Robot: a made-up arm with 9 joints.
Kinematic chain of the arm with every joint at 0, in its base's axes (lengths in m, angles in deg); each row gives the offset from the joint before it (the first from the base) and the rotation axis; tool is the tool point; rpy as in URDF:
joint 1: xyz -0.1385 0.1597 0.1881 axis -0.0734 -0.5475 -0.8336
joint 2: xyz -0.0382 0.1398 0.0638 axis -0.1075 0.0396 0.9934
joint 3: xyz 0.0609 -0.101 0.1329 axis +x
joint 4: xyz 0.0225 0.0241 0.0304 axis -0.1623 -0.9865 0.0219
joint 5: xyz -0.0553 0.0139 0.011 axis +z
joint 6: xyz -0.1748 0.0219 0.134 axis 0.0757 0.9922 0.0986
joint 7: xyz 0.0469 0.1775 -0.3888 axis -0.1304 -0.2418 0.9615
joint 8: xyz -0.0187 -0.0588 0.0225 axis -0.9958 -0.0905 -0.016
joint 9: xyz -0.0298 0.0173 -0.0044 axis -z
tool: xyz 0.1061 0.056 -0.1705 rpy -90 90 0
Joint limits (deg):
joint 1: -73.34..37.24
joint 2: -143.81..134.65
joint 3: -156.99..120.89
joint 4: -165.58..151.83
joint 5: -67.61..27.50
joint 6: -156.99..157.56
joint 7: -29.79..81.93
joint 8: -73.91..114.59
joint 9: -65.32..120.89
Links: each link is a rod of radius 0.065 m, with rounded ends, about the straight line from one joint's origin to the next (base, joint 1, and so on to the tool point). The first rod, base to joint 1, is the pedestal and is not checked.
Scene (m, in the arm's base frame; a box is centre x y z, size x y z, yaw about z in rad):
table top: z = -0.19
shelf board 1: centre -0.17 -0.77 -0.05 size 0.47 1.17 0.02 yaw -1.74
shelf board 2: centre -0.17 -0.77 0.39 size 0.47 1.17 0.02 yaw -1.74
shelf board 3: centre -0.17 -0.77 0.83 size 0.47 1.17 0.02 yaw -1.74
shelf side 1: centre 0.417 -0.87 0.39 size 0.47 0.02 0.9 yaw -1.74
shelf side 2: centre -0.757 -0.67 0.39 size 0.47 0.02 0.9 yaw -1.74
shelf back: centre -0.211 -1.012 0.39 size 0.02 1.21 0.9 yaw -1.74
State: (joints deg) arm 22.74 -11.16 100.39 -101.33 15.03 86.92 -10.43 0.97 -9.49
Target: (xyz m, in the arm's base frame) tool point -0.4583 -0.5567 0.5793
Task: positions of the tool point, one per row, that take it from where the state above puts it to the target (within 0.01 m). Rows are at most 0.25 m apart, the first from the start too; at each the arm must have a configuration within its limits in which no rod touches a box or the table.
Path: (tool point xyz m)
1: -0.2981 -0.5477 0.1180
2: -0.2853 -0.4828 0.1041
3: -0.2804 -0.4122 0.1158
4: -0.2772 -0.3402 0.1543
5: -0.3446 -0.3655 0.3717
6: -0.4128 -0.2905 0.5793
7: -0.4312 -0.3748 0.5725
8: -0.4447 -0.4480 0.5708
9: -0.4536 -0.5089 0.5734
10: -0.4583 -0.5567 0.5793

